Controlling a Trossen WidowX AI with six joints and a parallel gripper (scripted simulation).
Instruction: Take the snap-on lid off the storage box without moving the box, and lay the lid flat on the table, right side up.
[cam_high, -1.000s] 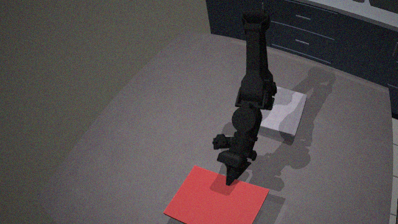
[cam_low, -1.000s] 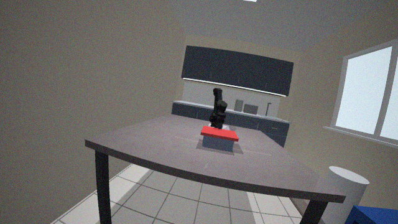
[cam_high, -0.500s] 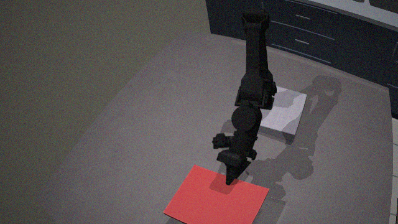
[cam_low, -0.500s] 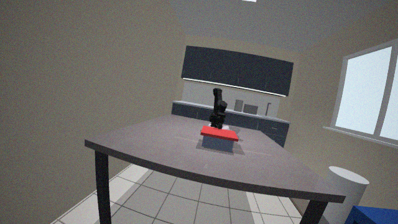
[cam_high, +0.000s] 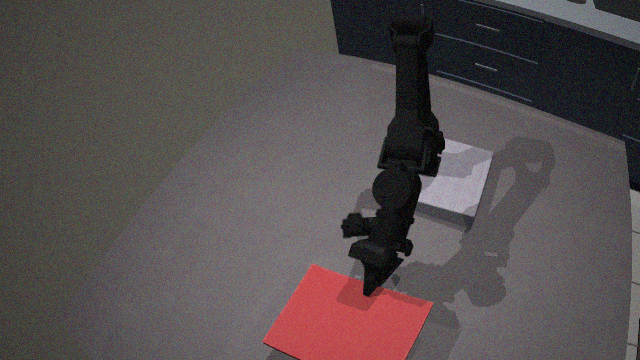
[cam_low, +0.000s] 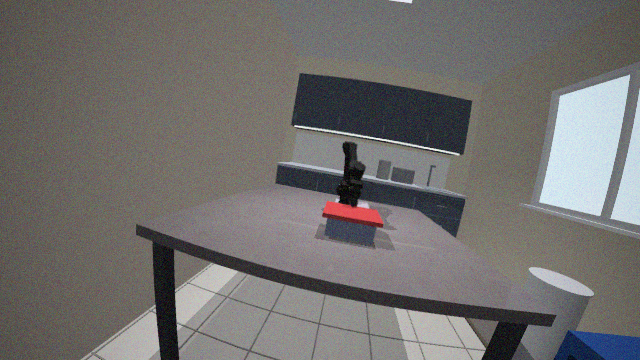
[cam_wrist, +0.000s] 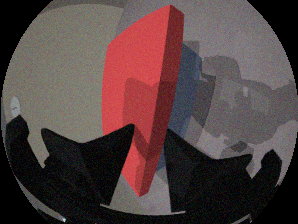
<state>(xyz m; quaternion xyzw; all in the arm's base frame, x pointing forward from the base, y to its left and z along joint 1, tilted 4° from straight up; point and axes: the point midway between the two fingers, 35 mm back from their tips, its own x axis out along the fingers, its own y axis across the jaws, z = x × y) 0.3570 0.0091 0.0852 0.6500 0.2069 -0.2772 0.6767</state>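
My gripper tip is 80 mm short of the red lid. The rest, counted from my gripper tip: blue-grey box 80 mm ahead, 50 mm below.
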